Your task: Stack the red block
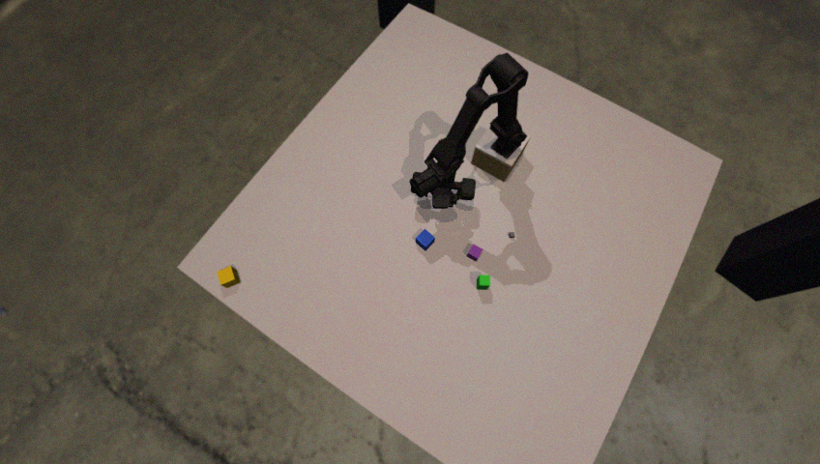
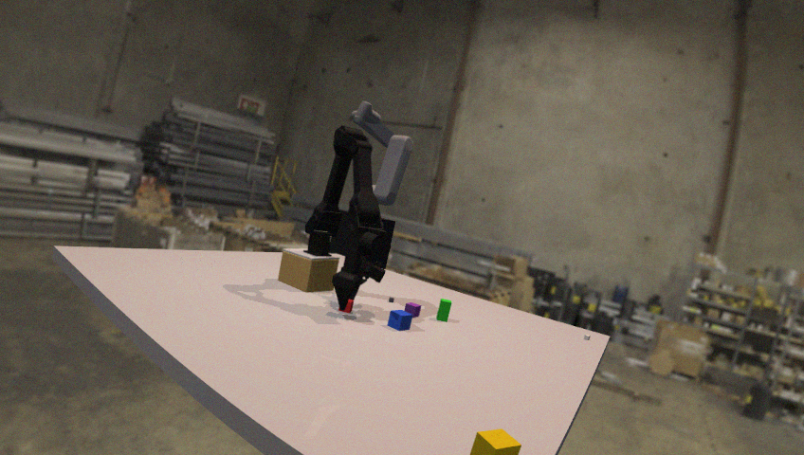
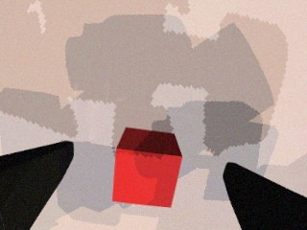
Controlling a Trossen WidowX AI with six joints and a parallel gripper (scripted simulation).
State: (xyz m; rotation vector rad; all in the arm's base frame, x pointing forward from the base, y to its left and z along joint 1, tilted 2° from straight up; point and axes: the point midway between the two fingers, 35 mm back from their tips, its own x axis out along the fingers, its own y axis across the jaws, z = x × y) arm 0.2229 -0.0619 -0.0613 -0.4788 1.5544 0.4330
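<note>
My gripper tip is right at the red block. Also, from my gripper tip: tiny grey cube (5 cm behind, 24 cm to the left, 1 cm below); then blue block (14 cm ahead, 5 cm to the left, 1 cm above); then purple block (8 cm ahead, 19 cm to the left).
</note>
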